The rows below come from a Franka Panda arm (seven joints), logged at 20 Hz.
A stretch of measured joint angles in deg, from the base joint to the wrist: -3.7 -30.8 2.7 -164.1 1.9 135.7 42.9; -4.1 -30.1 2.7 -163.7 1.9 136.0 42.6; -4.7 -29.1 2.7 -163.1 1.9 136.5 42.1; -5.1 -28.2 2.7 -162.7 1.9 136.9 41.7; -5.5 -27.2 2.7 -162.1 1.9 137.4 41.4; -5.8 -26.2 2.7 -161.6 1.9 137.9 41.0; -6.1 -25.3 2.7 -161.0 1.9 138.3 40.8; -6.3 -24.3 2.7 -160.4 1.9 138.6 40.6; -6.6 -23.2 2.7 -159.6 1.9 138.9 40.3; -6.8 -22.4 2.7 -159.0 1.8 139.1 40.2; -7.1 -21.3 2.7 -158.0 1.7 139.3 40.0; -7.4 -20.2 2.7 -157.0 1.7 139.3 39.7; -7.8 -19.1 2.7 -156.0 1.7 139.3 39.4; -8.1 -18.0 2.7 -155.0 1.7 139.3 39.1; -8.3 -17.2 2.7 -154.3 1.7 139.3 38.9; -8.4 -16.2 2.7 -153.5 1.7 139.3 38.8; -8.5 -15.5 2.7 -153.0 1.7 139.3 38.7; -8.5 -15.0 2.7 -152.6 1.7 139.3 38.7; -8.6 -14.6 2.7 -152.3 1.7 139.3 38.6; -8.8 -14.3 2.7 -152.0 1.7 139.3 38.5; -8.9 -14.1 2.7 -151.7 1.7 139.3 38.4; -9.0 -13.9 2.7 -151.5 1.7 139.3 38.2; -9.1 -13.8 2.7 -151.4 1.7 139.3 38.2; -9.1 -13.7 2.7 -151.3 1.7 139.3 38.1
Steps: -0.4 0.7 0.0 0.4 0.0 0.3 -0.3; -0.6 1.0 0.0 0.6 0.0 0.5 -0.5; -0.4 0.9 0.0 0.4 0.0 0.4 -0.4; -0.4 1.0 0.0 0.6 0.0 0.5 -0.3; -0.3 1.0 0.0 0.5 0.0 0.5 -0.4; -0.3 0.9 0.0 0.6 0.0 0.4 -0.2; -0.2 1.0 0.0 0.6 0.0 0.3 -0.2; -0.3 1.1 0.0 0.8 0.0 0.3 -0.3; -0.2 0.8 0.0 0.6 -0.1 0.2 -0.1; -0.3 1.1 0.0 1.0 -0.1 0.2 -0.2; -0.3 1.1 0.0 1.0 0.0 0.0 -0.3; -0.4 1.1 0.0 1.0 0.0 0.0 -0.3; -0.3 1.1 0.0 1.0 0.0 0.0 -0.3; -0.2 0.8 0.0 0.7 0.0 0.0 -0.2; -0.1 1.0 0.0 0.8 0.0 0.0 -0.1; -0.1 0.7 0.0 0.5 0.0 0.0 -0.1; 0.0 0.5 0.0 0.4 0.0 0.0 0.0; -0.1 0.4 0.0 0.3 0.0 0.0 -0.1; -0.2 0.3 0.0 0.3 0.0 0.0 -0.1; -0.1 0.2 0.0 0.3 0.0 0.0 -0.1; -0.1 0.2 0.0 0.2 0.0 0.0 -0.2; -0.1 0.1 0.0 0.1 0.0 0.0 0.0; 0.0 0.1 0.0 0.1 0.0 0.0 -0.1
